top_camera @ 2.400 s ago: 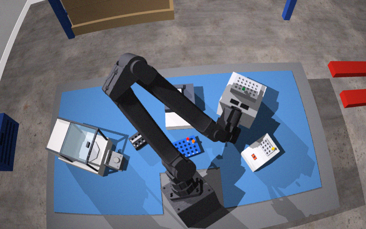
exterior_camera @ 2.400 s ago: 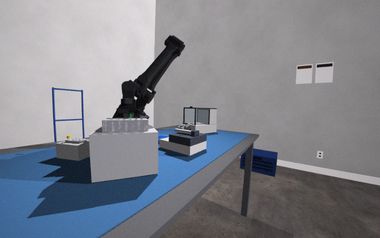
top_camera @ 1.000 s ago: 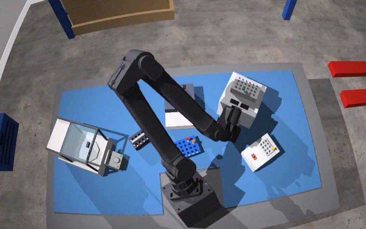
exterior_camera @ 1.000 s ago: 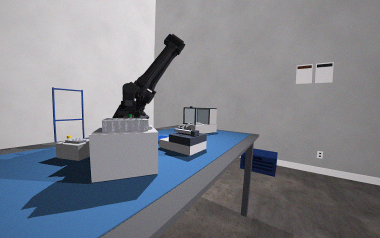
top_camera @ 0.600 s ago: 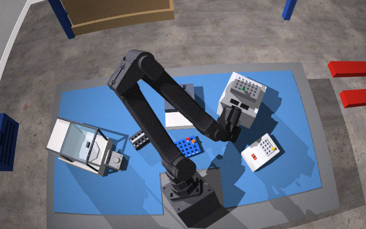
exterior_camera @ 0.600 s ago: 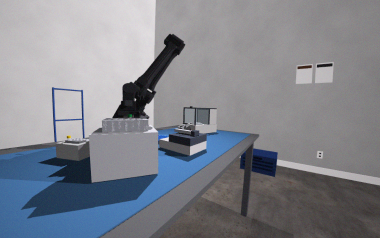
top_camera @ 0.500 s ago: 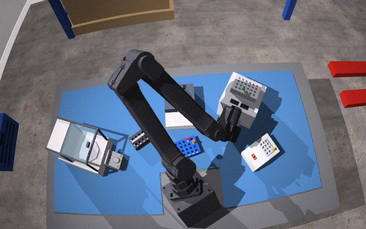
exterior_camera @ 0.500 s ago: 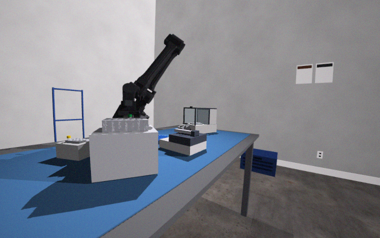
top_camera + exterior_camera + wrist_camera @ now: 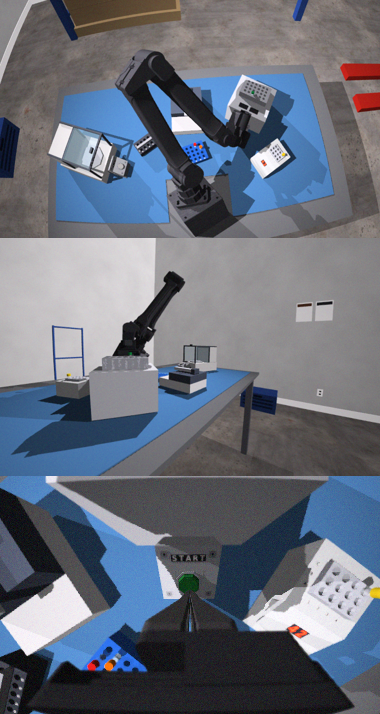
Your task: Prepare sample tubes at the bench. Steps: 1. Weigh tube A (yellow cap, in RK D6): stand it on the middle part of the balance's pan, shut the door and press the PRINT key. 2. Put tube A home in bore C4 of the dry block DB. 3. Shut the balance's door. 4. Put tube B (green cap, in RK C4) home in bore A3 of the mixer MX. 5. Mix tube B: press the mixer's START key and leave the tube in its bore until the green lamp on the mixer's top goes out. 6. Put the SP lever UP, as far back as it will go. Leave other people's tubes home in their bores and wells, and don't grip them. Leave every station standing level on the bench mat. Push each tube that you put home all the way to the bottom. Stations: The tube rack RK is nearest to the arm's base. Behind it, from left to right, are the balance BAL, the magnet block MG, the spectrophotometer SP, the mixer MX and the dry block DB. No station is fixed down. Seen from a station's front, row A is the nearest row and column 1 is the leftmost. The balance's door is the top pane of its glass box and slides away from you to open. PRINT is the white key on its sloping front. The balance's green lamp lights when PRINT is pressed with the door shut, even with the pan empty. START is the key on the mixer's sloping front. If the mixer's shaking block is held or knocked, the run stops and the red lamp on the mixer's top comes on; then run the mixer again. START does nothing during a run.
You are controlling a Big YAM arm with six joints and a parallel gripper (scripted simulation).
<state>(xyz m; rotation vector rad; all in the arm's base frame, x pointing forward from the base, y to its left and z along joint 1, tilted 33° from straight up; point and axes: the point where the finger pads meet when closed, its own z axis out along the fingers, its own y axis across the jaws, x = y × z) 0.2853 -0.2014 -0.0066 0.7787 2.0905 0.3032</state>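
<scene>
Now: hand 10 mm short of the green start key, 10 mm to the left of it and 20 mm above it. The rest, counted from my hand: dry block DB: 100 mm behind, 150 mm to the right, 60 mm below; then blue rack: 60 mm behind, 200 mm to the left, 70 mm below; then spectrophotometer lever: 150 mm ahead, 220 mm to the left.
</scene>
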